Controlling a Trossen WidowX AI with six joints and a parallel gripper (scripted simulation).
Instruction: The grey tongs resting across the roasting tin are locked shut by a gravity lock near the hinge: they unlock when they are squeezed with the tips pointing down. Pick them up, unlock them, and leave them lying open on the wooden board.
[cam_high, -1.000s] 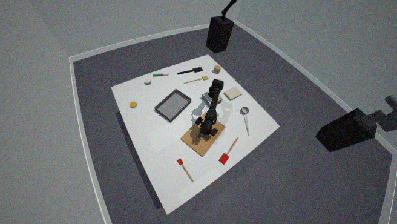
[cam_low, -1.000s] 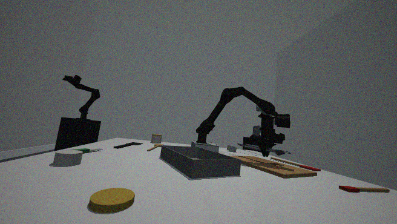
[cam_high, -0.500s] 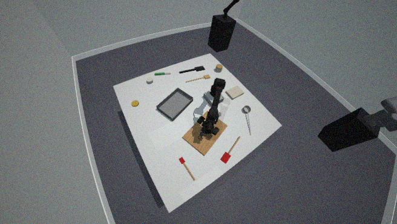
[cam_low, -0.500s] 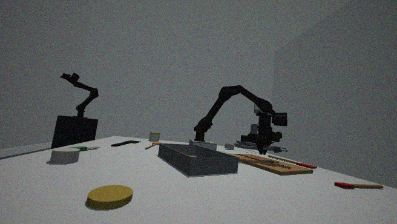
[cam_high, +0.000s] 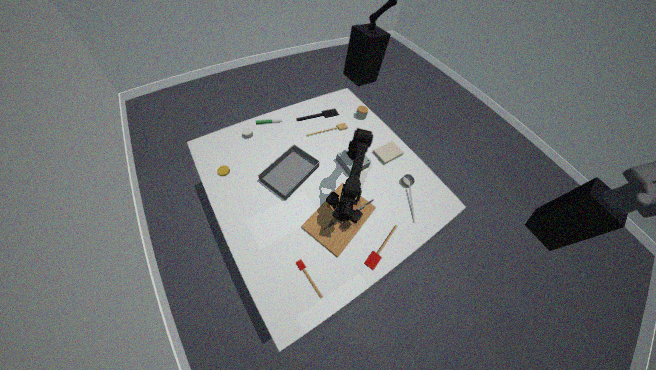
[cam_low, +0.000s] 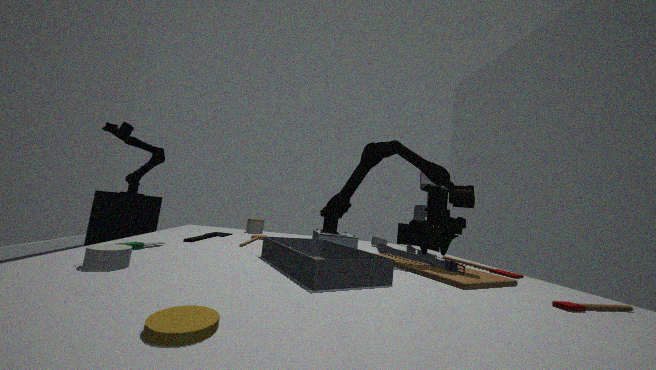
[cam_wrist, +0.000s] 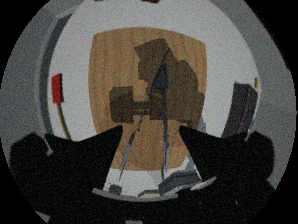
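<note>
Now: gripper tip 40 mm above the wooden board. From my gripper tip the other things lie so: beige block 550 mm behind, 200 mm to the right, 30 mm below; then yellow disc 590 mm to the right, 420 mm ahead, 40 mm below; then roasting tin 380 mm to the right, 90 mm ahead, 20 mm below.
</note>
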